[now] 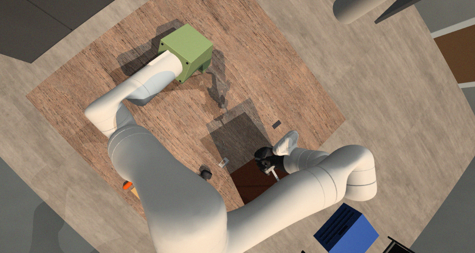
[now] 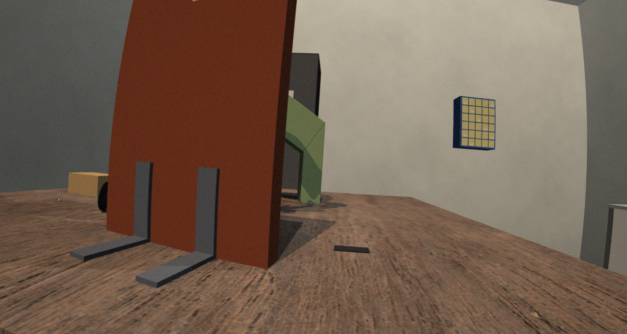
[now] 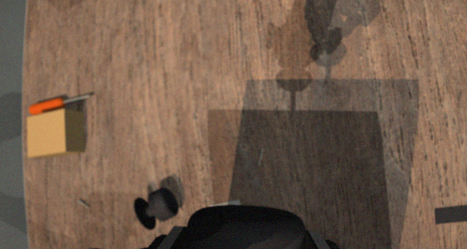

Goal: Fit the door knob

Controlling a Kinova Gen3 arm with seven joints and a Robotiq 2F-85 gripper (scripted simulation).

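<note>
The latch socket is 15 cm ahead of my hand, 3 cm to the right of it and 1 cm below it. Round my hand: tan box 53 cm to the right, 40 cm below, 15 cm behind; then dark flat strip 42 cm below, 23 cm to the left, 8 cm ahead.
</note>
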